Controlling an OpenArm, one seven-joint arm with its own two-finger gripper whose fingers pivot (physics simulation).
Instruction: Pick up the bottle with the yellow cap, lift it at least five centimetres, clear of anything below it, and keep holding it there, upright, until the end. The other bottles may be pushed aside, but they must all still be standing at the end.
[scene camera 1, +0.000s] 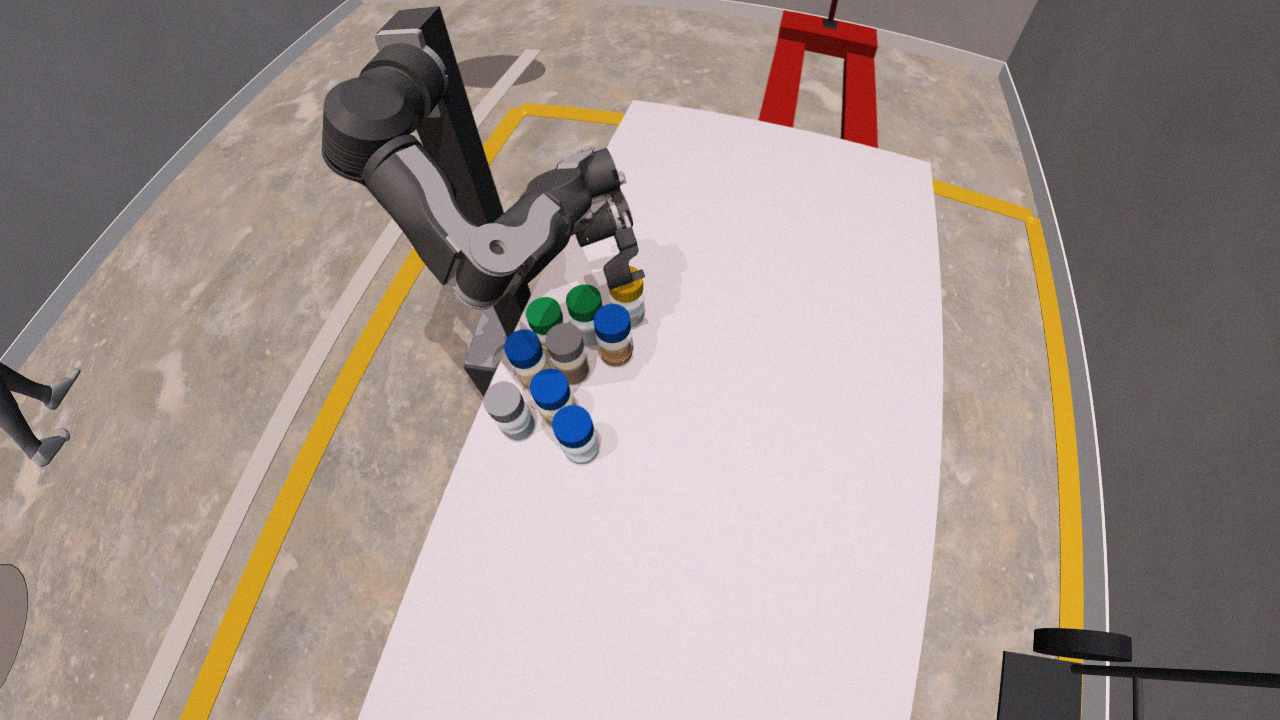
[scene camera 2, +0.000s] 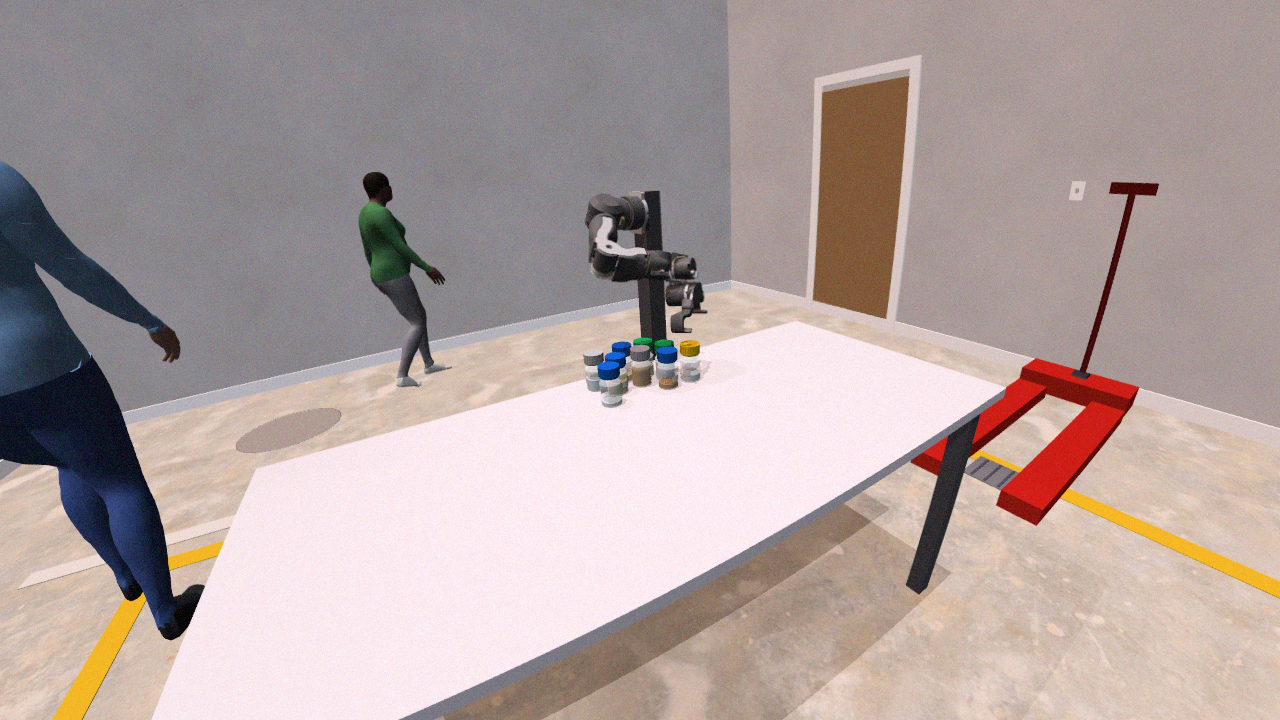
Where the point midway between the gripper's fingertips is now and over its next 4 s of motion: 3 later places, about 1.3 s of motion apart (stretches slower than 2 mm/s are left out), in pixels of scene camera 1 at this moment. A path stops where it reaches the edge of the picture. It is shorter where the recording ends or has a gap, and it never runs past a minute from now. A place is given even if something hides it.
The gripper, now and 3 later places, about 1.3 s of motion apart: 609, 243; 607, 253; 643, 253; 638, 286
